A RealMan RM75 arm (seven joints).
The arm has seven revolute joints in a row. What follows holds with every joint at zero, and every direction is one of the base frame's. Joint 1 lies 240.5 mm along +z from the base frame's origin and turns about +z. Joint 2 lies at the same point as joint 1 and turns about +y. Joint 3 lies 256 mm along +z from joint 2 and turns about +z. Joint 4 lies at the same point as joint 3 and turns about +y. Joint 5 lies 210 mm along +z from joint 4 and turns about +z. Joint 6 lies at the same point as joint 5 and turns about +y. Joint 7 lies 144 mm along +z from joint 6 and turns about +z. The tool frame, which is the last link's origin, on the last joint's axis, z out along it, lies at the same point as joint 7; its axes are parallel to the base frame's.
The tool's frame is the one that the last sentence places.
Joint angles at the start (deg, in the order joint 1, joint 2, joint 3, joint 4, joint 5, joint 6, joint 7):
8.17, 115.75, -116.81, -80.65, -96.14, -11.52, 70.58
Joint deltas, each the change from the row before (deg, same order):
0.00, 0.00, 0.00, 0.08, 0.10, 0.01, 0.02
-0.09, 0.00, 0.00, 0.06, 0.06, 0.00, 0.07
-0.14, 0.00, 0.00, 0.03, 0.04, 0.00, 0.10
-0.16, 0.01, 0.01, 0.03, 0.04, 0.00, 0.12
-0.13, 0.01, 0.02, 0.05, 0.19, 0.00, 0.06
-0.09, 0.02, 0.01, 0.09, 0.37, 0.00, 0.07
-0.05, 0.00, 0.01, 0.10, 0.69, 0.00, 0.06
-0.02, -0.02, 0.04, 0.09, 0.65, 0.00, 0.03
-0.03, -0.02, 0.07, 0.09, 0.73, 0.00, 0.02
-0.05, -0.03, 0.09, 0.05, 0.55, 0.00, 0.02
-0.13, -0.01, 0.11, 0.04, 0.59, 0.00, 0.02
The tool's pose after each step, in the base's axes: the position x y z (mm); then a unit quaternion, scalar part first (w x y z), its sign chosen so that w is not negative. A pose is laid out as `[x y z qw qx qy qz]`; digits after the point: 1 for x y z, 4 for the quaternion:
[162.1 322.1 -60.5 0.4256 -0.8956 -0.1130 0.0640]
[162.9 321.8 -60.6 0.4254 -0.8959 -0.1111 0.0639]
[163.9 321.4 -60.7 0.4254 -0.8962 -0.1088 0.0637]
[164.9 321.0 -60.7 0.4254 -0.8965 -0.1061 0.0636]
[165.8 320.7 -60.7 0.4254 -0.8968 -0.1029 0.0641]
[166.5 320.4 -60.9 0.4252 -0.8973 -0.0986 0.0655]
[167.1 320.3 -61.0 0.4248 -0.8979 -0.0924 0.0684]
[167.6 320.3 -60.8 0.4248 -0.8983 -0.0869 0.0710]
[168.1 320.5 -60.5 0.4249 -0.8986 -0.0808 0.0739]
[168.8 320.7 -60.0 0.4253 -0.8987 -0.0760 0.0759]
[169.7 320.6 -59.4 0.4259 -0.8986 -0.0702 0.0781]

